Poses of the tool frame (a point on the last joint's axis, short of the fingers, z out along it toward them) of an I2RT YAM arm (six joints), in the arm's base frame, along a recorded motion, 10 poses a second.
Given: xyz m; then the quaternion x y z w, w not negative.
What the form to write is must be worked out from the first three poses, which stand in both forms.
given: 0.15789, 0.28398, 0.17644, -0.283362, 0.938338, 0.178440, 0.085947
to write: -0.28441, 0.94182, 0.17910, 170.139, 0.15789, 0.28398, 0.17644
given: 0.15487, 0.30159, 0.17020, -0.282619, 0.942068, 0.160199, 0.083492
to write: -0.28361, 0.94537, 0.16076, 170.421, 0.15487, 0.30159, 0.17020
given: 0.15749, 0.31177, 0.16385, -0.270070, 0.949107, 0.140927, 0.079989
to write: -0.27094, 0.95216, 0.14138, 170.824, 0.15749, 0.31177, 0.16385
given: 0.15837, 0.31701, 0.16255, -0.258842, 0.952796, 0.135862, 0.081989
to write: -0.25972, 0.95601, 0.13632, 170.594, 0.15837, 0.31701, 0.16255
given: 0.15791, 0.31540, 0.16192, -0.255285, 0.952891, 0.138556, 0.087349
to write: -0.25626, 0.95655, 0.13909, 169.978, 0.15791, 0.31540, 0.16192
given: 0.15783, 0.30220, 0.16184, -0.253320, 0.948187, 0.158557, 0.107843
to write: -0.25481, 0.95375, 0.15949, 167.618, 0.15783, 0.30220, 0.16184
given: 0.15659, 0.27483, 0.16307, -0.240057, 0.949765, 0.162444, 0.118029
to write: -0.24175, 0.95645, 0.16359, 166.443, 0.15659, 0.27483, 0.16307
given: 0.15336, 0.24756, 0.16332, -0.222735, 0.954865, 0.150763, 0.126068
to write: -0.22453, 0.96254, 0.15198, 165.515, 0.15336, 0.24756, 0.16332
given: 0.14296, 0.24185, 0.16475, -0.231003, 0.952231, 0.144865, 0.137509
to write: -0.23322, 0.96136, 0.14625, 164.193, 0.14296, 0.24185, 0.16475
